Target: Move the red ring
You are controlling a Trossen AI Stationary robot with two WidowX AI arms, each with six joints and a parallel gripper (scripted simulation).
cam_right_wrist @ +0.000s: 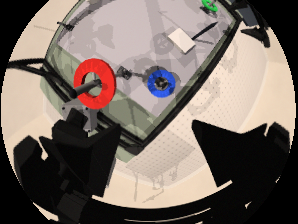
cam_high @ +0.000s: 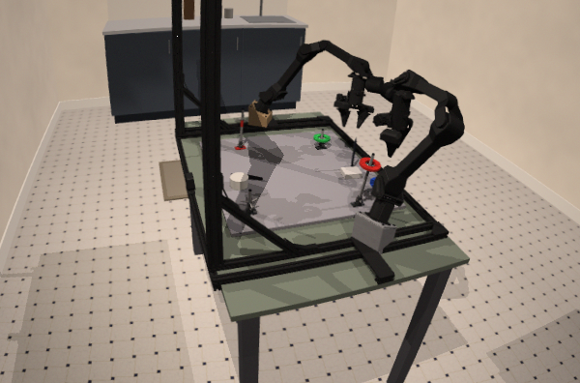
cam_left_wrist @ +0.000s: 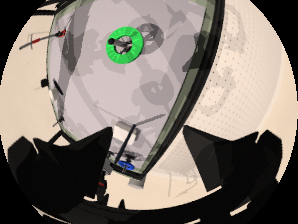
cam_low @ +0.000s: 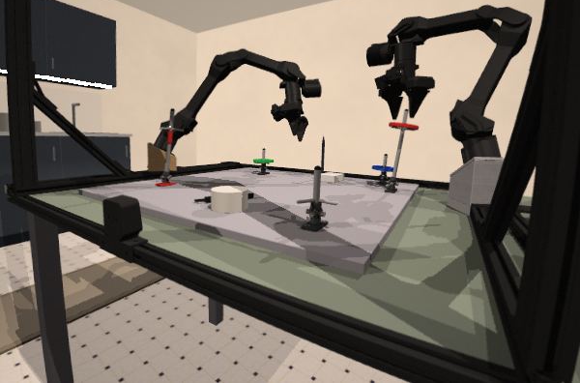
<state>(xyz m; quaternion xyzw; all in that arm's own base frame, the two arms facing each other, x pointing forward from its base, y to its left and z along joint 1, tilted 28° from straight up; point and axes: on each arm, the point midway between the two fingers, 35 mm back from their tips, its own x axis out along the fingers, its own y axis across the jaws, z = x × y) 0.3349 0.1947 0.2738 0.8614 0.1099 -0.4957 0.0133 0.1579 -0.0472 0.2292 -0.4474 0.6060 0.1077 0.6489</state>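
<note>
Right now the red ring is 360 mm to the right of my left hand, 160 mm behind it and 10 mm above it. From my left hand the other things lie so: small white block 160 mm to the right, 150 mm below, 80 mm behind; then green ring 110 mm below, 80 mm to the left, 80 mm behind; then blue ring 310 mm to the right, 110 mm below, 70 mm behind.
</note>
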